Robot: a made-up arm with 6 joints. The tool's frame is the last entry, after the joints. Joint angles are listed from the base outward.
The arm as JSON. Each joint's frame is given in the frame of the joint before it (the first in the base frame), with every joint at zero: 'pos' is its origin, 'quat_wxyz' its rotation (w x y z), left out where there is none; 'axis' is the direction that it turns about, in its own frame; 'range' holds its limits. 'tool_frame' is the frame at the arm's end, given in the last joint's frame.
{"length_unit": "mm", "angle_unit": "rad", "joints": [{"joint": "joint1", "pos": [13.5, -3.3, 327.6], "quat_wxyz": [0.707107, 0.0, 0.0, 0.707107], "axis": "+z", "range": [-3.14, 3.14]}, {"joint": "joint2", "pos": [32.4, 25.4, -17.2], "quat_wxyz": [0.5, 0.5, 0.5, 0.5], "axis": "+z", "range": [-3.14, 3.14]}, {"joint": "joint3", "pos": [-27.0, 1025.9, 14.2], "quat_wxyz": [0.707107, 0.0, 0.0, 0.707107], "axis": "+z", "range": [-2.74, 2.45]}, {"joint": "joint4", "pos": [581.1, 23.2, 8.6], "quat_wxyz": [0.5, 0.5, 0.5, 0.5], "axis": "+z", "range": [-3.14, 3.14]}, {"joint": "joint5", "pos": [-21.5, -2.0, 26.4], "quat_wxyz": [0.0, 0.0, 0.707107, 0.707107], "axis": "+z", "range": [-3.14, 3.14]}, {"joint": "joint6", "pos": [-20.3, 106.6, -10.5], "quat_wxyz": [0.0, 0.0, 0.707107, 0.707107], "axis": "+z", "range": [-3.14, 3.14]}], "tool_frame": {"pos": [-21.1, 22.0, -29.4], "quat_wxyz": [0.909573, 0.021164, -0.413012, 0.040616]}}
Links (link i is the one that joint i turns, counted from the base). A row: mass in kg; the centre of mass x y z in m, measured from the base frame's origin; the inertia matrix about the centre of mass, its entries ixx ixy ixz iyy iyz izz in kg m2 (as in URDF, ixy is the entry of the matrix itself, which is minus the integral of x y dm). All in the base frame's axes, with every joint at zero. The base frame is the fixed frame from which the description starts. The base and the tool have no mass.
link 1: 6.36; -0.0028 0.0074 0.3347; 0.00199 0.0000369 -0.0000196 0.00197 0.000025 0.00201
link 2: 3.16; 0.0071 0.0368 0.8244; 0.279 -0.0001 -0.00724 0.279 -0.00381 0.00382
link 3: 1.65; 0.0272 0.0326 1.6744; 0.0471 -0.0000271 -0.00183 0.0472 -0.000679 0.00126
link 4: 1.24; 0.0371 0.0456 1.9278; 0.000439 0 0 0.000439 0 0.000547
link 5: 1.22; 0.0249 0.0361 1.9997; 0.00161 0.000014 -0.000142 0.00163 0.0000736 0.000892
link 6: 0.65; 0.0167 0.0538 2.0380; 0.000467 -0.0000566 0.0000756 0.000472 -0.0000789 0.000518
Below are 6 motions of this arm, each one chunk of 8 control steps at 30 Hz.
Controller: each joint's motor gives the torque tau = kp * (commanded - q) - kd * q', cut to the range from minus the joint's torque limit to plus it. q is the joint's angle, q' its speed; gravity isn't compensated. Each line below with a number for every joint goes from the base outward.
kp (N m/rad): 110 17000 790 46 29 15
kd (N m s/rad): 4.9 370 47 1.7 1.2 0.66
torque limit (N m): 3.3 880 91 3.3 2.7 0.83
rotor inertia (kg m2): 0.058 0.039 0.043 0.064 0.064 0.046
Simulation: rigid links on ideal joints. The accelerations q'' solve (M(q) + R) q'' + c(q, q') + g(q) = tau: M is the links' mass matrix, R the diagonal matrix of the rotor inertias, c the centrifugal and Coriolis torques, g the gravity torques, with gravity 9.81 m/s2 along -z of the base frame. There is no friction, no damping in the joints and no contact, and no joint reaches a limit. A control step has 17 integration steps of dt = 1/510 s. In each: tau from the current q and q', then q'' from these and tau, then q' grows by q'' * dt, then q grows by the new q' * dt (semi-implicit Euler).
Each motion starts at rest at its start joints. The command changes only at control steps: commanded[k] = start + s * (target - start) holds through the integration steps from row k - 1 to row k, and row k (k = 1, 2, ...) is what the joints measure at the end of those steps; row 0 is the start. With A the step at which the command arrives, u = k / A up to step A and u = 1 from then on. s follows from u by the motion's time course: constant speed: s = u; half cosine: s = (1 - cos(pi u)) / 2; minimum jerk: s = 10 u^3 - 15 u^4 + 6 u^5; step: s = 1 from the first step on.
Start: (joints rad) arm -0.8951 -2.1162 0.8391 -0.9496 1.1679 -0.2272
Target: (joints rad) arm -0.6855 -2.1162 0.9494 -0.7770 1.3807 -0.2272
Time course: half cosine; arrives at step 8
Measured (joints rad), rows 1 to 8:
1: -0.8950 -2.1183 0.8363 -0.9486 1.1698 -0.2271
2: -0.8948 -2.1208 0.8303 -0.9464 1.1789 -0.2259
3: -0.8942 -2.1224 0.8292 -0.9383 1.1979 -0.2230
4: -0.8932 -2.1227 0.8370 -0.9186 1.2283 -0.2192
5: -0.8919 -2.1222 0.8531 -0.8867 1.2689 -0.2161
6: -0.8900 -2.1213 0.8739 -0.8479 1.3152 -0.2152
7: -0.8878 -2.1204 0.8947 -0.8111 1.3600 -0.2170
8: -0.8852 -2.1197 0.9112 -0.7848 1.3955 -0.2209

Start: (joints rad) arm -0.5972 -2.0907 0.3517 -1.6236 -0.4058 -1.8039
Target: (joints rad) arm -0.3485 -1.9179 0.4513 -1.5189 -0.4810 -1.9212
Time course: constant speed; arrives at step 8
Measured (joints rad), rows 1 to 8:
1: -0.5972 -2.0796 0.3322 -1.6124 -0.4074 -1.8085
2: -0.5970 -2.0615 0.3186 -1.5872 -0.4117 -1.8224
3: -0.5965 -2.0394 0.3204 -1.5616 -0.4200 -1.8425
4: -0.5956 -2.0157 0.3348 -1.5453 -0.4315 -1.8636
5: -0.5944 -1.9920 0.3554 -1.5385 -0.4444 -1.8822
6: -0.5928 -1.9691 0.3766 -1.5355 -0.4569 -1.8968
7: -0.5909 -1.9471 0.3951 -1.5303 -0.4681 -1.9086
8: -0.5888 -1.9256 0.4102 -1.5203 -0.4783 -1.9193

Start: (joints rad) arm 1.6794 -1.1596 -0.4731 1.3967 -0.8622 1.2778
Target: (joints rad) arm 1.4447 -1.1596 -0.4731 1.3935 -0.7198 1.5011
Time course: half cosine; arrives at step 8
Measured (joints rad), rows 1 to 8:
1: 1.6793 -1.1613 -0.4770 1.3958 -0.8620 1.2789
2: 1.6791 -1.1636 -0.4871 1.3876 -0.8581 1.2842
3: 1.6786 -1.1651 -0.4977 1.3725 -0.8472 1.2981
4: 1.6780 -1.1657 -0.5052 1.3577 -0.8280 1.3232
5: 1.6771 -1.1656 -0.5088 1.3498 -0.8019 1.3599
6: 1.6761 -1.1652 -0.5093 1.3502 -0.7725 1.4054
7: 1.6747 -1.1648 -0.5080 1.3562 -0.7444 1.4525
8: 1.6730 -1.1644 -0.5061 1.3637 -0.7231 1.4921

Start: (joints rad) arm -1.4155 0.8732 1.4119 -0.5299 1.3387 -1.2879
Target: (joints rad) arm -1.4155 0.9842 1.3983 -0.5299 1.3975 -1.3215
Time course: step
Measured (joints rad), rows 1 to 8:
1: -1.4141 0.9422 1.3558 -0.5436 1.4418 -1.3071
2: -1.4138 0.9928 1.3766 -0.5558 1.4548 -1.3155
3: -1.4145 0.9974 1.4269 -0.5314 1.3721 -1.3111
4: -1.4151 0.9923 1.4443 -0.5004 1.2992 -1.3077
5: -1.4153 0.9892 1.4385 -0.4902 1.2589 -1.3077
6: -1.4152 0.9882 1.4276 -0.4998 1.2489 -1.3093
7: -1.4150 0.9879 1.4196 -0.5157 1.2655 -1.3112
8: -1.4149 0.9880 1.4158 -0.5268 1.3042 -1.3128

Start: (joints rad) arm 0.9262 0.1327 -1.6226 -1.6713 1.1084 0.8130
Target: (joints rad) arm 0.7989 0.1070 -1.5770 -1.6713 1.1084 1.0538
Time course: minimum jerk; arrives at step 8
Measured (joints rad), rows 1 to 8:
1: 0.9259 0.1323 -1.6289 -1.6725 1.1097 0.8140
2: 0.9243 0.1299 -1.6374 -1.6780 1.1142 0.8210
3: 0.9198 0.1254 -1.6415 -1.6852 1.1195 0.8402
4: 0.9117 0.1196 -1.6397 -1.6902 1.1228 0.8752
5: 0.9000 0.1137 -1.6336 -1.6916 1.1224 0.9254
6: 0.8852 0.1090 -1.6257 -1.6902 1.1182 0.9838
7: 0.8675 0.1064 -1.6186 -1.6877 1.1120 1.0388
8: 0.8468 0.1058 -1.6136 -1.6854 1.1068 1.0799

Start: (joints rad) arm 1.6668 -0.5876 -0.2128 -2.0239 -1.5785 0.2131
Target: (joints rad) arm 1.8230 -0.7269 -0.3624 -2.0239 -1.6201 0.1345
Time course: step
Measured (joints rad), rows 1 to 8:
1: 1.6635 -0.6822 -0.0035 -2.0589 -1.5995 0.1975
2: 1.6588 -0.7098 -0.0636 -2.1502 -1.6322 0.1645
3: 1.6541 -0.7268 -0.1993 -2.2398 -1.6508 0.1323
4: 1.6528 -0.7390 -0.3147 -2.2335 -1.6411 0.1149
5: 1.6551 -0.7416 -0.3926 -2.1048 -1.6165 0.1141
6: 1.6589 -0.7403 -0.4230 -1.9183 -1.5974 0.1259
7: 1.6627 -0.7359 -0.4236 -1.7090 -1.5942 0.1418
8: 1.6661 -0.7319 -0.4111 -1.5075 -1.6064 0.1542

